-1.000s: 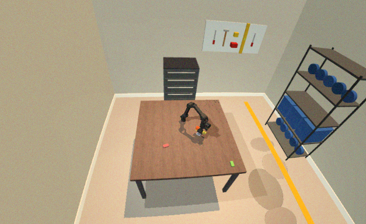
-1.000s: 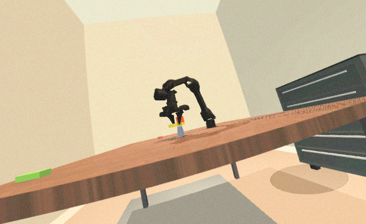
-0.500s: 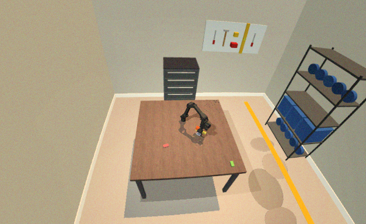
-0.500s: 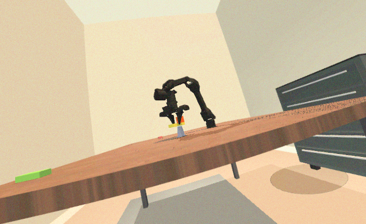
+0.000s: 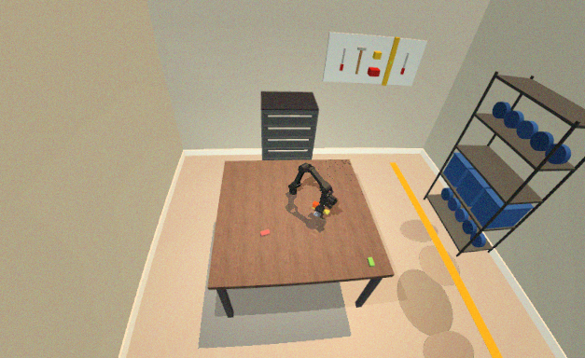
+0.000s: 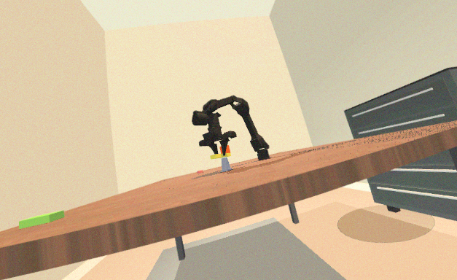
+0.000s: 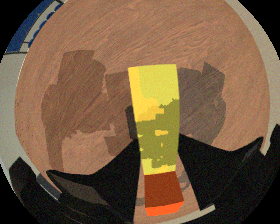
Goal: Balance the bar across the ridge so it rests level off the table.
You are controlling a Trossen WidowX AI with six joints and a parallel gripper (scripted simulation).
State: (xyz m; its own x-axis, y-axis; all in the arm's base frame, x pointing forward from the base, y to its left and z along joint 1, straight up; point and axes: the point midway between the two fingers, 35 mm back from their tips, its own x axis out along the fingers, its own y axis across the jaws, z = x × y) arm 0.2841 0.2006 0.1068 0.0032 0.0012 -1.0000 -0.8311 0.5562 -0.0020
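Now: the flat yellow bar 2 cm behind my gripper tip, 3 cm to the right of it and 2 cm above it. From my gripper tip the other things lie so: green block: 46 cm ahead, 30 cm to the left, 6 cm below; then red block: 15 cm ahead, 46 cm to the right, 6 cm below.
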